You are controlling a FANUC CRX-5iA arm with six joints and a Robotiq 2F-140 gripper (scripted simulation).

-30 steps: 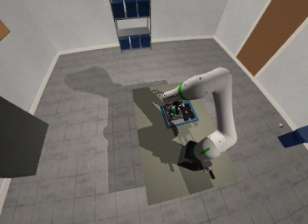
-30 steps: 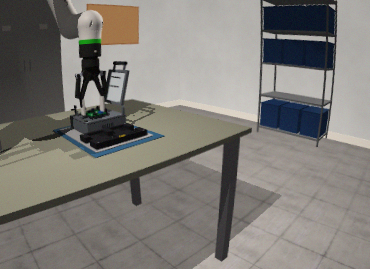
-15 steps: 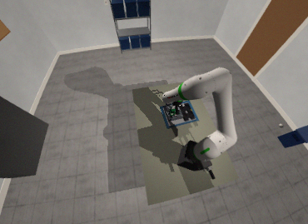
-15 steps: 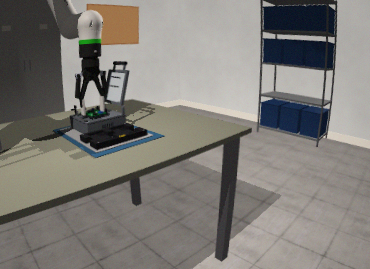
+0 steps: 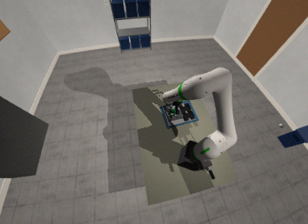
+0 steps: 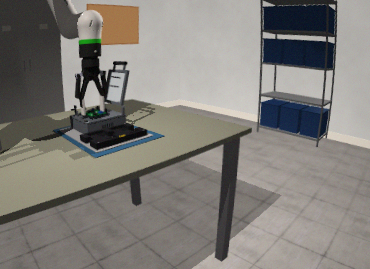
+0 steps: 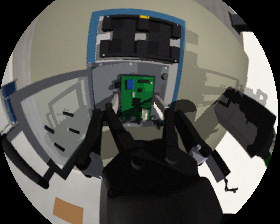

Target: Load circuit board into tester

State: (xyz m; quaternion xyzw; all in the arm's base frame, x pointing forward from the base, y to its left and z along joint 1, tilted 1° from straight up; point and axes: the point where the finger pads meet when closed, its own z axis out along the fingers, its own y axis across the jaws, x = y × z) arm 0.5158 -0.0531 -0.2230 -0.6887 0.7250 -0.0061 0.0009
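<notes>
The green circuit board is 20 mm below my hand. Also, from my hand: tester lid 120 mm ahead, 10 mm to the right, 90 mm above; then tester plate 10 mm ahead, 10 mm to the left, 30 mm below.
</notes>
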